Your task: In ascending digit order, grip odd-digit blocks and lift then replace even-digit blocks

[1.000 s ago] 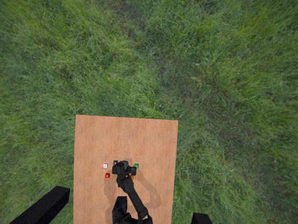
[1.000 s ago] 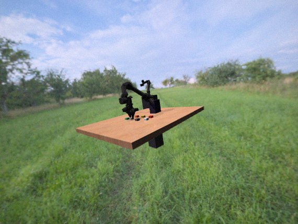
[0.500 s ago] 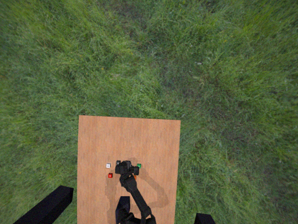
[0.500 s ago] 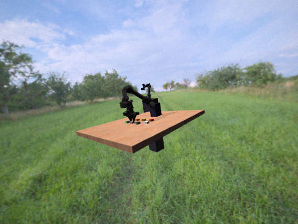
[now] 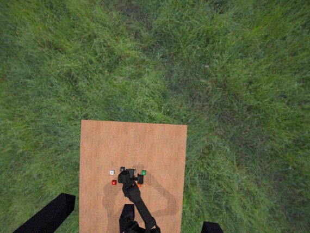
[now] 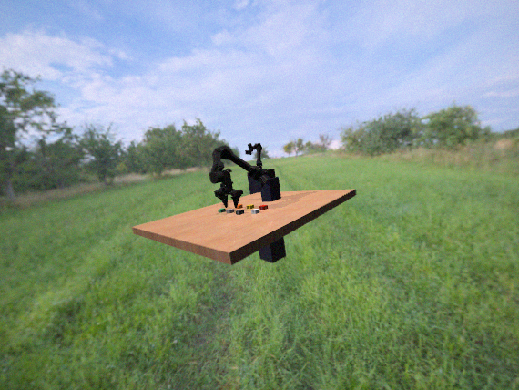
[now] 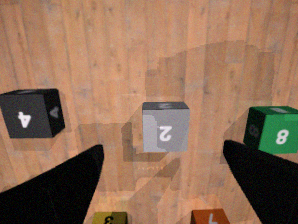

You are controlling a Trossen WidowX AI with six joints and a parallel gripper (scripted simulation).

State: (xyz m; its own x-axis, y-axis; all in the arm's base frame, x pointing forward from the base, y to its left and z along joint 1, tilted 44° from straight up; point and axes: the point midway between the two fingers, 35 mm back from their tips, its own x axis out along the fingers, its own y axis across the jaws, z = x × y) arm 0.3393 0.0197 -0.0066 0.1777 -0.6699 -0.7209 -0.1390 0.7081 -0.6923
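Now: gripper tip 1 cm short of the grey block and 2 cm above it. Round my gripper tip: green block 1 cm ahead, 9 cm to the right, 2 cm below; then orange block 10 cm behind, 6 cm to the right, 2 cm below; then black block 1 cm ahead, 10 cm to the left, 2 cm below.
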